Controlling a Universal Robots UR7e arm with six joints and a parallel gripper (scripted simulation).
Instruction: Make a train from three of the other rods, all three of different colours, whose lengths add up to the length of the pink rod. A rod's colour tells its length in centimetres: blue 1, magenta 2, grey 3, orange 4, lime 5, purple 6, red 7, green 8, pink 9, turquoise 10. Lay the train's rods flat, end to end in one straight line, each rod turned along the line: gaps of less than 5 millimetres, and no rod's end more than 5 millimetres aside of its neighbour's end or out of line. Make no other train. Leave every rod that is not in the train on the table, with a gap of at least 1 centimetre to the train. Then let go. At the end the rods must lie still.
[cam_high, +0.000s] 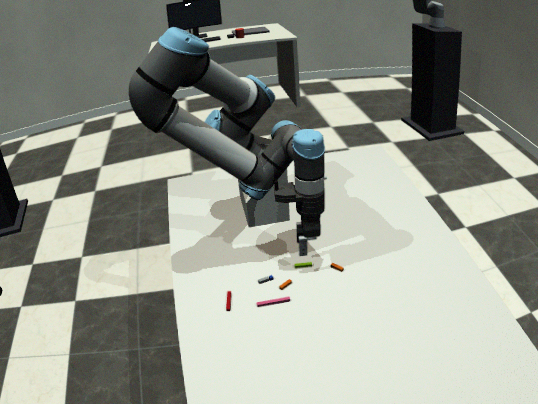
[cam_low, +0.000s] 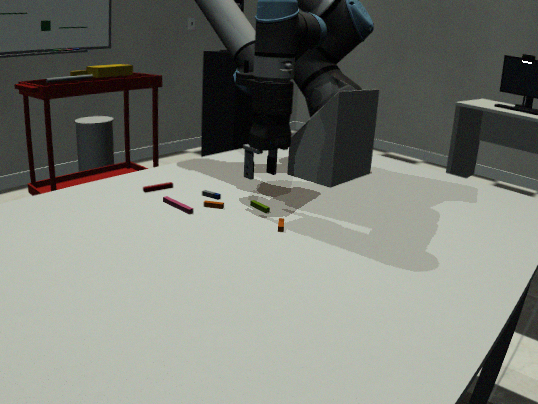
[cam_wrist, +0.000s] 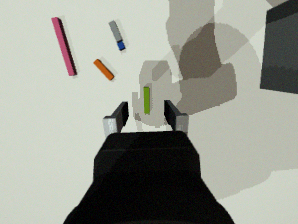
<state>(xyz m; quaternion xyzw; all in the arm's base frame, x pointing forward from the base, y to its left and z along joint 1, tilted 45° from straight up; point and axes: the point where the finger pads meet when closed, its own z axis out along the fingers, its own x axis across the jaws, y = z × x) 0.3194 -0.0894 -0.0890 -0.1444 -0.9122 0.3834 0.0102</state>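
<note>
Right now the lime rod is 80 mm below my hand. The rest, counted from my hand: grey rod 120 mm to the right, 80 mm below, 20 mm ahead; then pink rod 120 mm to the right, 110 mm ahead, 80 mm below; then blue rod 100 mm to the right, 80 mm below, 10 mm ahead.
</note>
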